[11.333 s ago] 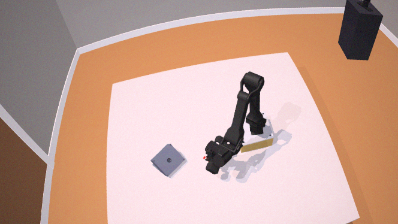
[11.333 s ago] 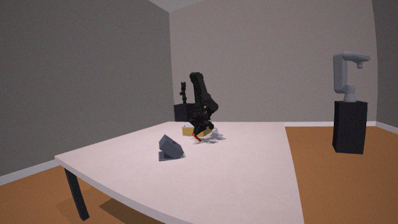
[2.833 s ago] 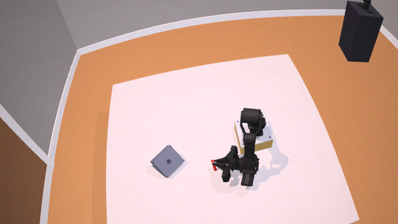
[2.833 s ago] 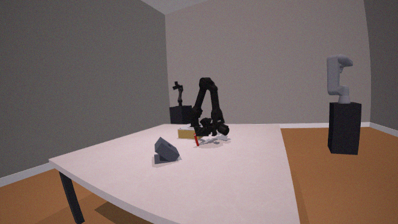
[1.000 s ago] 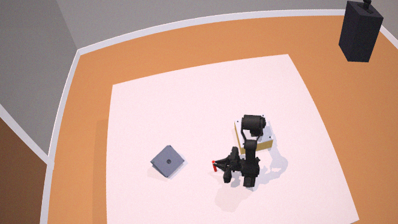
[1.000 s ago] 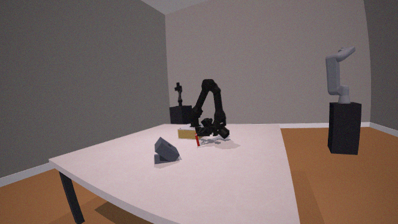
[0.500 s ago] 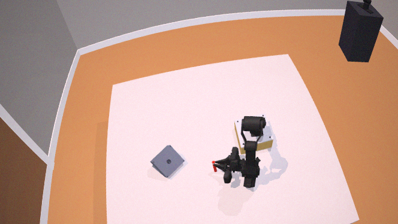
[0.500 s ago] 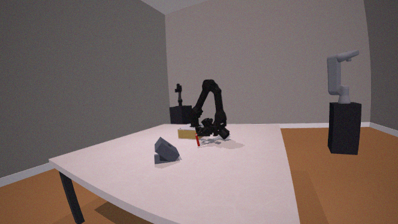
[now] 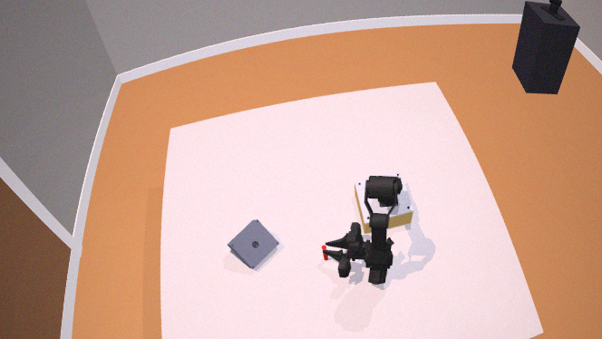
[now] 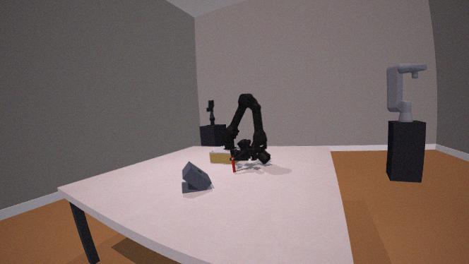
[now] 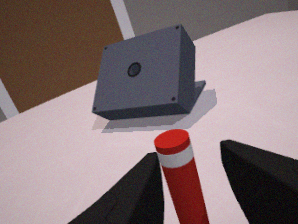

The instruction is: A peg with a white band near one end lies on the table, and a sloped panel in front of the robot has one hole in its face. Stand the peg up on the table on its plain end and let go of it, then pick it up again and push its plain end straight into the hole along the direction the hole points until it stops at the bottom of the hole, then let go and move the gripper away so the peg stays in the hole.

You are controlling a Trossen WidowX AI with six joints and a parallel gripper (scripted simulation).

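My gripper tip is now 1 cm to the right of the red peg and 1 cm above it. The rest, counted from my gripper tip: grey sloped panel (24 cm ahead, 3 cm to the right, 2 cm below).
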